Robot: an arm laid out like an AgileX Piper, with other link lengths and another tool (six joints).
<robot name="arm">
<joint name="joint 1" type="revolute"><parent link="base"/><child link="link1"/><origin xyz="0 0 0.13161" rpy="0 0 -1.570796"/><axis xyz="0 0 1"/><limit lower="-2.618" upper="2.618"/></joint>
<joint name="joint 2" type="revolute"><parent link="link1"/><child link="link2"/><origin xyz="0 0 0" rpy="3.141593 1.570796 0"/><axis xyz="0 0 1"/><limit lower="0" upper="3.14"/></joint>
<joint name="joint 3" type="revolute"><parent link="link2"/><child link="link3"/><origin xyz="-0.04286 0.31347 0" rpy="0 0 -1.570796"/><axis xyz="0 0 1"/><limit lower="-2.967" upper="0"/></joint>
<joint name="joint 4" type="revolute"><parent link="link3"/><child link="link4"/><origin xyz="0.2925 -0.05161 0" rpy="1.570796 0 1.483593"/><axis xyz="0 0 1"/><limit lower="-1.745" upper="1.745"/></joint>
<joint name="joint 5" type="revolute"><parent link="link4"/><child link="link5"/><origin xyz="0 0 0" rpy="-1.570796 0 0"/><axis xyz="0 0 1"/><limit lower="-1.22" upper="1.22"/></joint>
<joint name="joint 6" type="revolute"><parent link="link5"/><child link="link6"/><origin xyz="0 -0.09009 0" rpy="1.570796 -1.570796 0"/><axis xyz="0 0 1"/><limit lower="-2.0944" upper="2.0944"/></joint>
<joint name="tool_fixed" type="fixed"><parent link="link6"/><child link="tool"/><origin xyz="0.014 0.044 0.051" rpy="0.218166 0 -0.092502"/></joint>
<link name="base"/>
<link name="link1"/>
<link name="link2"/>
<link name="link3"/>
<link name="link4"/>
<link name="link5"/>
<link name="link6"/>
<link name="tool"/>
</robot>
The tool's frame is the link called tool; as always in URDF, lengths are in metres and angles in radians.
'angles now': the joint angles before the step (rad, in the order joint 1, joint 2, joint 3, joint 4, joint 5, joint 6). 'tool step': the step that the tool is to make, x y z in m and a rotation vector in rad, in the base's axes. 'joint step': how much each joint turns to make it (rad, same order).
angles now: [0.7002, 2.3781, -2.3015, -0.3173, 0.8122, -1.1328]
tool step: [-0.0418, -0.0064, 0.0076, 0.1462, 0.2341, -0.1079]
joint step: [0.0081, -0.1499, 0.2371, 0.1697, 0.0219, 0.1428]
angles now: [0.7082, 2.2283, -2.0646, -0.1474, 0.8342, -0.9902]
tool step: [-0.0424, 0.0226, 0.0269, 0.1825, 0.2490, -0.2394]
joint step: [0.0700, -0.0731, 0.0482, 0.0981, 0.1133, 0.3580]
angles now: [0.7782, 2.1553, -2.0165, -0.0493, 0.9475, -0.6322]
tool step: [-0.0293, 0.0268, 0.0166, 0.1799, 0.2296, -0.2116]
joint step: [0.0628, -0.0199, 0.0010, 0.1234, 0.0439, 0.3169]
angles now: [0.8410, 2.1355, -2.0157, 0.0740, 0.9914, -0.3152]
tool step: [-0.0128, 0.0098, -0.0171, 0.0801, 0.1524, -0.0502]
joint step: [0.0099, 0.0019, 0.0619, 0.1401, -0.0294, 0.0548]
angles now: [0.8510, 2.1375, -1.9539, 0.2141, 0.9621, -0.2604]
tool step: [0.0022, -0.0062, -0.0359, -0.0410, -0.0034, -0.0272]
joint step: [0.0000, 0.0018, 0.1041, -0.0371, -0.0819, 0.0196]
